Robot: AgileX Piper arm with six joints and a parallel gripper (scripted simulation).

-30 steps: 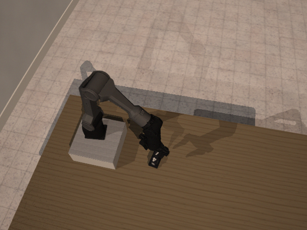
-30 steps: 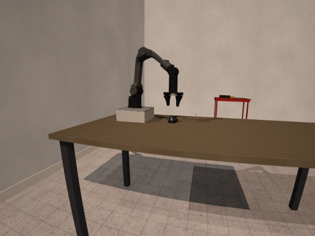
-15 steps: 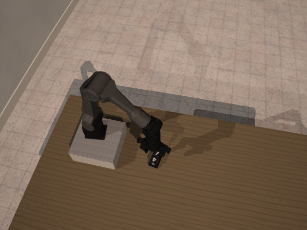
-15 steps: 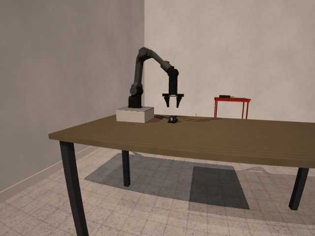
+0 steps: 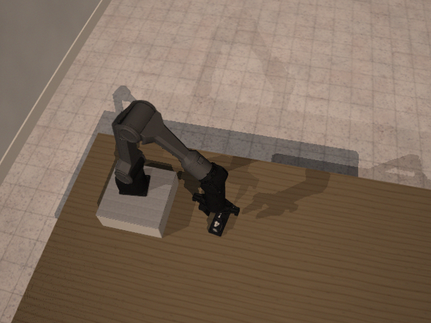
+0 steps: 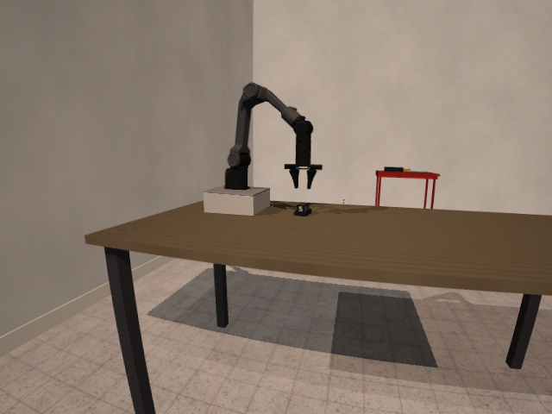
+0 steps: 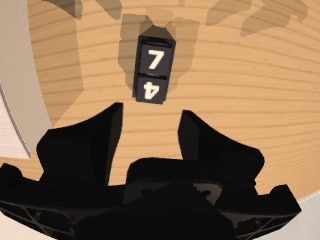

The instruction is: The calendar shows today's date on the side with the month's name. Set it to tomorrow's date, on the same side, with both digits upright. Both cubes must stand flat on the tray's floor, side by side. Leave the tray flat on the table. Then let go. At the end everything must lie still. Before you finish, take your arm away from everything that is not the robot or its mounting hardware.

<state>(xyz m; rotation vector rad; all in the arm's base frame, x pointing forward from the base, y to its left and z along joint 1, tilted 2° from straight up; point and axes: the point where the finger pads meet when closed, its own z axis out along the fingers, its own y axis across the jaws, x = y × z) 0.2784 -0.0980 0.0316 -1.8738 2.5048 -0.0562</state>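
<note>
The black number cube is 8 cm below my hand, 3 cm to the left of it and 1 cm ahead of it. The rest, counted from my hand: tray: 10 cm below, 2 cm to the left.
</note>
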